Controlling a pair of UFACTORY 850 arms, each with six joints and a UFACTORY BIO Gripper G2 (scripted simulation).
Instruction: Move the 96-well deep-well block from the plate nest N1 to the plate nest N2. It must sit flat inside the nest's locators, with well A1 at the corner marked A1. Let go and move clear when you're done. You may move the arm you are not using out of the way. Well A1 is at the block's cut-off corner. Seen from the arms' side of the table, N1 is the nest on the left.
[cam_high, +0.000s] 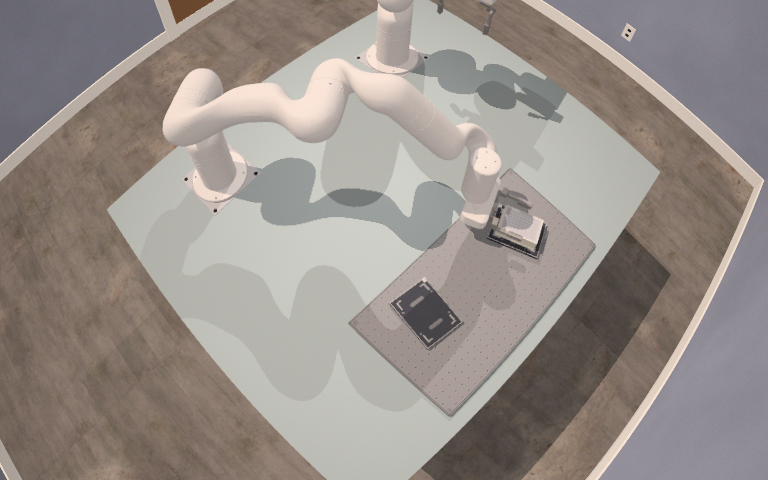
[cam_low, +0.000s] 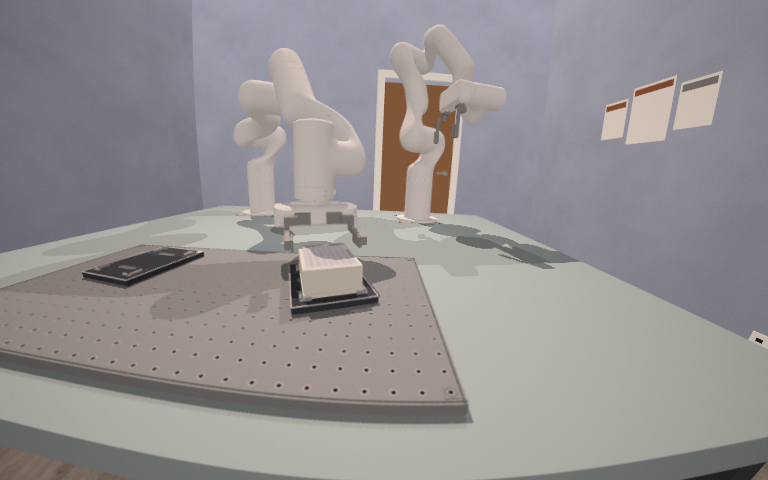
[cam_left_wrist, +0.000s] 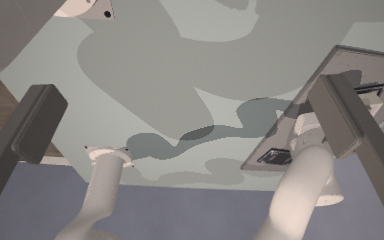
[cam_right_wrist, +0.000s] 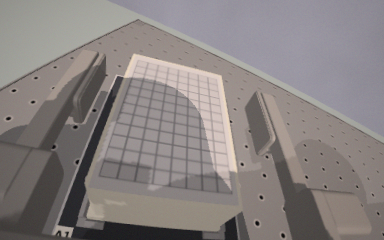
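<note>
Now: right hand 4 cm above the cream deep-well block and 1 cm short of it. The rest, counted from my right hand: plate nest N2 (37 cm to the right, 7 cm below); then plate nest N1 (7 cm below, 1 cm ahead).
</note>
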